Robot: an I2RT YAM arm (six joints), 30 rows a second.
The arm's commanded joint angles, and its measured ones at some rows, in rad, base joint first. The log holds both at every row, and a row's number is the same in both.
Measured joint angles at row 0:
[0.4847 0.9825 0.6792 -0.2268 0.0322 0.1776]
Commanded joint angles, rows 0 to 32:
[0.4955 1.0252 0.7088 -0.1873 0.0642 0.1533]
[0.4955 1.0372 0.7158 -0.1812 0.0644 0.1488]
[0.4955 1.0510 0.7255 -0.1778 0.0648 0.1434]
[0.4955 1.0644 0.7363 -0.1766 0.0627 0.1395]
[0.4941 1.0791 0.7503 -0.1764 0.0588 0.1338]
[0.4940 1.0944 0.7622 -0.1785 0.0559 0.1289]
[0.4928 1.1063 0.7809 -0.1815 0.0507 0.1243]
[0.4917 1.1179 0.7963 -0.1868 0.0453 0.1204]
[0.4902 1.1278 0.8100 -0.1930 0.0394 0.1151]
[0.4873 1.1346 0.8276 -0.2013 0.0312 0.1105]
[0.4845 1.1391 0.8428 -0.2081 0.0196 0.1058]
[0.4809 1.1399 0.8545 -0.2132 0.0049 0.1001]
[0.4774 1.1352 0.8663 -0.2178 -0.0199 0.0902]
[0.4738 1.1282 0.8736 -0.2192 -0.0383 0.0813]
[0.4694 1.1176 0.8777 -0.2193 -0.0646 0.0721]
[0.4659 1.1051 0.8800 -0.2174 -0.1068 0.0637]
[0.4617 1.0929 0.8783 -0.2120 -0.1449 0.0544]
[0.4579 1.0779 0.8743 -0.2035 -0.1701 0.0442]
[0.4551 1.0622 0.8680 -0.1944 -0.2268 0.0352]
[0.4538 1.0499 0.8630 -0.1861 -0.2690 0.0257]
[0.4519 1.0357 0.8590 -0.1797 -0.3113 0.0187]
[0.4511 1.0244 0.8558 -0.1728 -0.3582 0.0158]
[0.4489 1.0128 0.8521 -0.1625 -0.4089 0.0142]
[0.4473 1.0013 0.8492 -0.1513 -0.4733 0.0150]
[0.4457 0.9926 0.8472 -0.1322 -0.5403 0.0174]
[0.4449 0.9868 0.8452 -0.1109 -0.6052 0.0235]
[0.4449 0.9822 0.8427 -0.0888 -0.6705 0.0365]
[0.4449 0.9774 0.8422 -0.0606 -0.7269 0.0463]
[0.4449 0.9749 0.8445 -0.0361 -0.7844 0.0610]
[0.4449 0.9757 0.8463 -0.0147 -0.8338 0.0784]
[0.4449 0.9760 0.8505 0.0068 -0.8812 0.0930]
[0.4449 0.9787 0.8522 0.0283 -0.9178 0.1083]
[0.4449 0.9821 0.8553 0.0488 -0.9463 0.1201]
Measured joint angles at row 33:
[0.4599 0.9882 0.8474 -0.0772 -0.6827 0.0612]
